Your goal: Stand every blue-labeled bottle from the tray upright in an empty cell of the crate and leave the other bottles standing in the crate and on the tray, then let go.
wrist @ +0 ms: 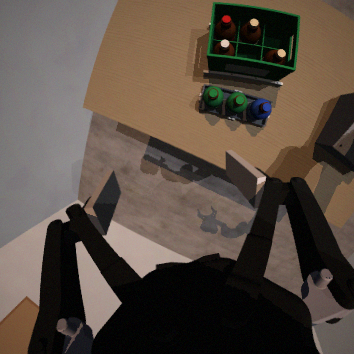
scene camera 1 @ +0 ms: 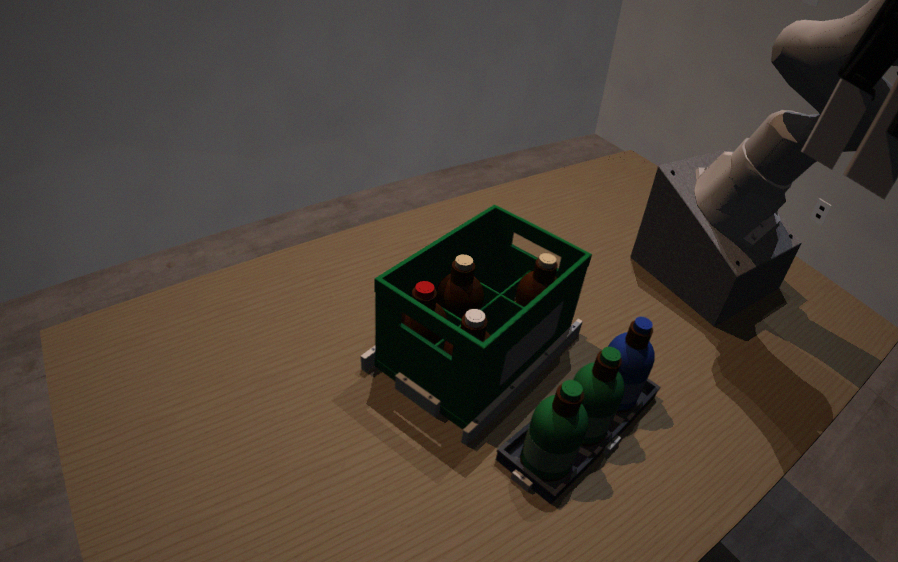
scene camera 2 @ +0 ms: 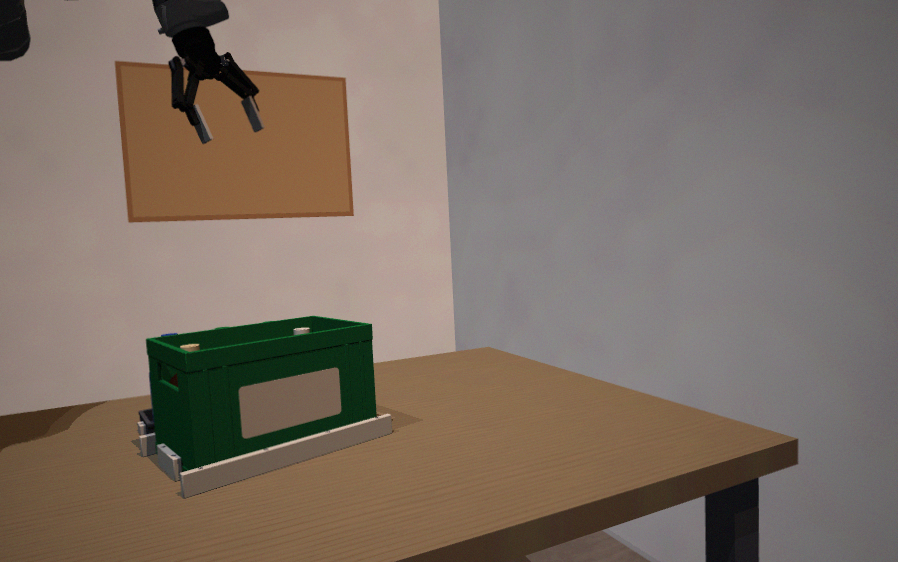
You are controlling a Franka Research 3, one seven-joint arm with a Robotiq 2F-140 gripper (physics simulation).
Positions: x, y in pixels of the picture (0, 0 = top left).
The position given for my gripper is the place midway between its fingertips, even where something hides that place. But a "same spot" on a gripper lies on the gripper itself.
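You'd see my gripper in scene camera 1 [836, 171], and it's there in the wrist view and in scene camera 2 as well. On my gripper, [wrist: 318, 253] and [scene camera 2: 182, 69] are the same spot.
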